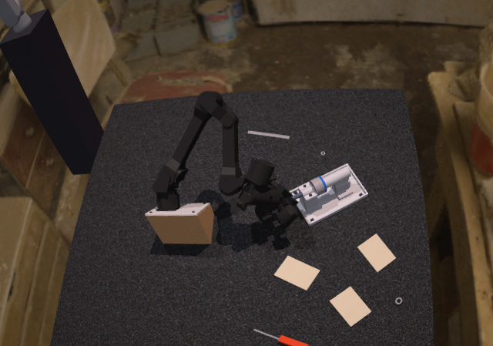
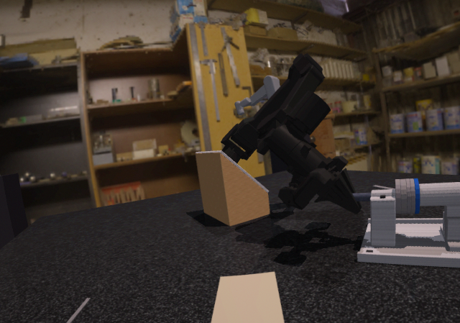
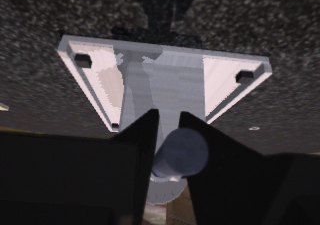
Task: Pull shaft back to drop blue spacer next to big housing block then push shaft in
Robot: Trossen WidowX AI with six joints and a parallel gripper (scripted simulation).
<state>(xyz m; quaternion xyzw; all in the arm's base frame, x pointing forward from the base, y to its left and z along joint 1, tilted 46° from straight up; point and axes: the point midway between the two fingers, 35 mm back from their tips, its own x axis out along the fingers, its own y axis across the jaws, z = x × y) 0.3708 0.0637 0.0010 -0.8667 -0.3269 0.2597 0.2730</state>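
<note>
The blue-grey shaft lies 40 mm ahead of my gripper tip, 20 mm to the left of it and 20 mm above it. Also, from my gripper tip: blue spacer: 90 mm ahead, 40 mm to the left, 20 mm above.
</note>
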